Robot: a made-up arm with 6 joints. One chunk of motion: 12 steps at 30 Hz.
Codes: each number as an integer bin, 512 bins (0 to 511) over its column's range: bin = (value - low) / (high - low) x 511, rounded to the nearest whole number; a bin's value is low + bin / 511 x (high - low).
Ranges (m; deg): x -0.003..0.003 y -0.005..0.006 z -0.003..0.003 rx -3..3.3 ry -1.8..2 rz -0.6..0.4
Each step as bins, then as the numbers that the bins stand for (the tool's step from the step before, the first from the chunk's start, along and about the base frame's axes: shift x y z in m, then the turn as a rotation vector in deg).
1 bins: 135 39 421 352 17 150
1 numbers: -0.00141 -0.00416 0.00194 1.340 -1.674 -0.306
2 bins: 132 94 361 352 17 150
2 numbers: -0.00145 -0.00298 0.00124 1.340 -1.674 -0.306
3 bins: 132 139 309 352 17 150
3 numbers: -0.00145 -0.00201 0.00063 1.340 -1.674 -0.306
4 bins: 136 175 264 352 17 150
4 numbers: -0.00140 -0.00123 0.00010 1.340 -1.674 -0.306
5 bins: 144 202 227 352 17 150
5 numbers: -0.00131 -0.00065 -0.00033 1.340 -1.674 -0.306
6 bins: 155 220 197 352 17 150
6 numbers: -0.00118 -0.00026 -0.00069 1.340 -1.674 -0.306
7 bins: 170 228 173 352 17 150
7 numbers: -0.00100 -0.00009 -0.00097 1.340 -1.674 -0.306
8 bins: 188 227 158 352 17 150
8 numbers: -0.00079 -0.00011 -0.00114 1.340 -1.674 -0.306
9 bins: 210 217 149 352 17 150
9 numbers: -0.00053 -0.00033 -0.00125 1.340 -1.674 -0.306
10 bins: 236 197 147 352 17 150
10 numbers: -0.00023 -0.00076 -0.00127 1.340 -1.674 -0.306
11 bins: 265 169 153 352 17 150
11 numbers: 0.00011 -0.00136 -0.00120 1.340 -1.674 -0.306
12 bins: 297 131 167 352 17 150
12 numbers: 0.00049 -0.00218 -0.00104 1.340 -1.674 -0.306
